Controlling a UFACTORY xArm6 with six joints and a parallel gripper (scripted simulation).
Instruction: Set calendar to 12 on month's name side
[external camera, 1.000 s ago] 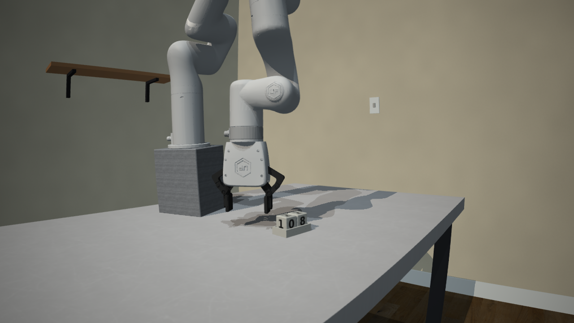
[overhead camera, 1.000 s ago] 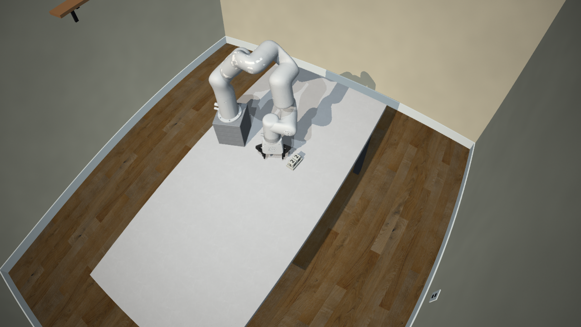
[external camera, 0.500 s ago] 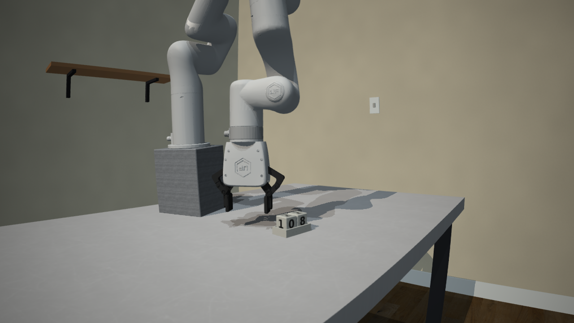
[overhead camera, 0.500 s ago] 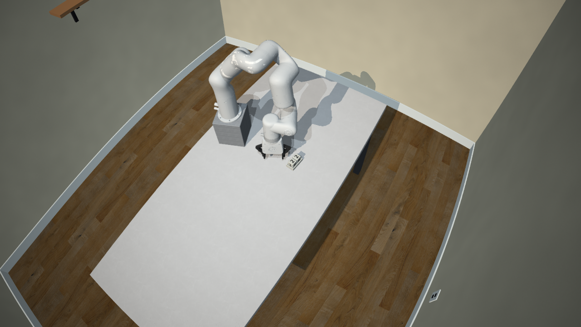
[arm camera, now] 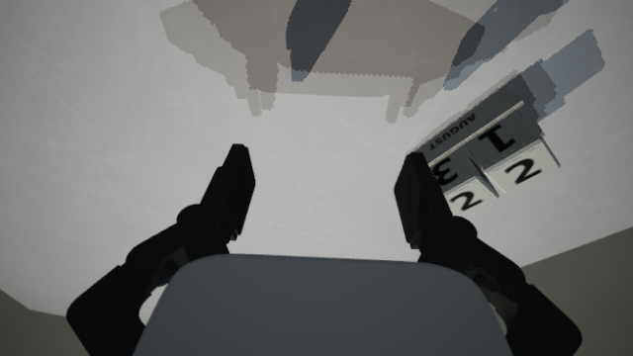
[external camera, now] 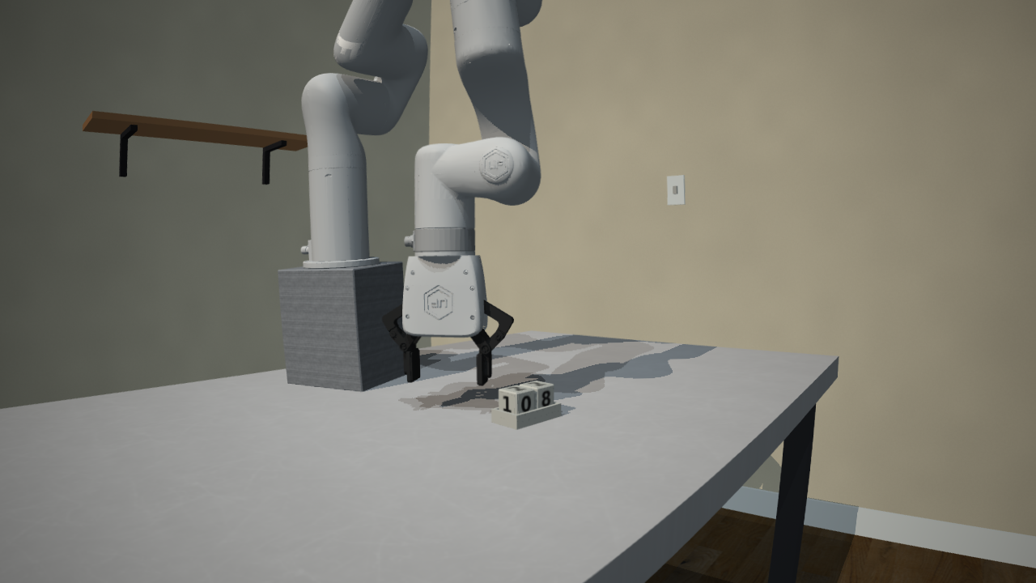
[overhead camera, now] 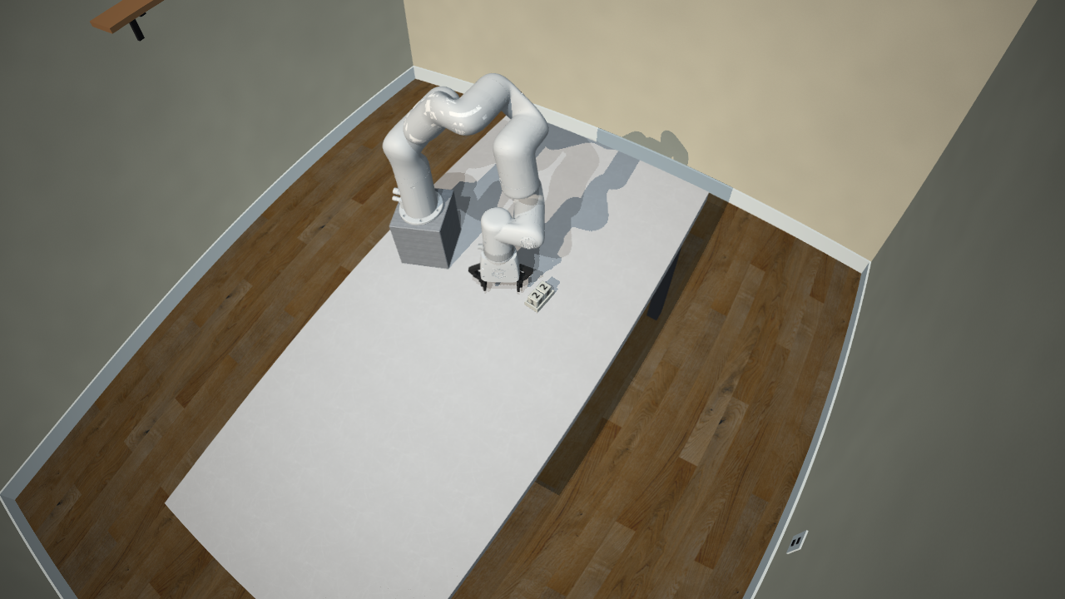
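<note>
Right now the calendar tray is 10 cm ahead of my hand, 4 cm below it and 3 cm to the left of it.
</note>
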